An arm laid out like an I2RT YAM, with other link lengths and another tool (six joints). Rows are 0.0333 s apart.
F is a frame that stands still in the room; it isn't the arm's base.
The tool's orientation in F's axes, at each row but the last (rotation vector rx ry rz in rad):
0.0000, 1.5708, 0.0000
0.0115, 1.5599, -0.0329
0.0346, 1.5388, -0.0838
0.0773, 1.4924, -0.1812
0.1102, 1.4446, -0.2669
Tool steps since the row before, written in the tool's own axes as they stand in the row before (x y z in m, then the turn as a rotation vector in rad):
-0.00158, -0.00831, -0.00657, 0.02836, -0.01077, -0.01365
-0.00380, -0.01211, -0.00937, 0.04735, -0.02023, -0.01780
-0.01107, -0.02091, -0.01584, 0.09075, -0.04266, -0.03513
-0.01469, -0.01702, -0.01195, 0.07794, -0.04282, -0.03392
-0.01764, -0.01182, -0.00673, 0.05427, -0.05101, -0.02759
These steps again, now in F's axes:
-0.00657, -0.00831, 0.00158, -0.01365, -0.01077, -0.02836
-0.00975, -0.01179, 0.00386, -0.01787, -0.02037, -0.04726
-0.01771, -0.01929, 0.01118, -0.03555, -0.04284, -0.09050
-0.01560, -0.01374, 0.01470, -0.03525, -0.04227, -0.07765
-0.01121, -0.00782, 0.01759, -0.03360, -0.04896, -0.05275

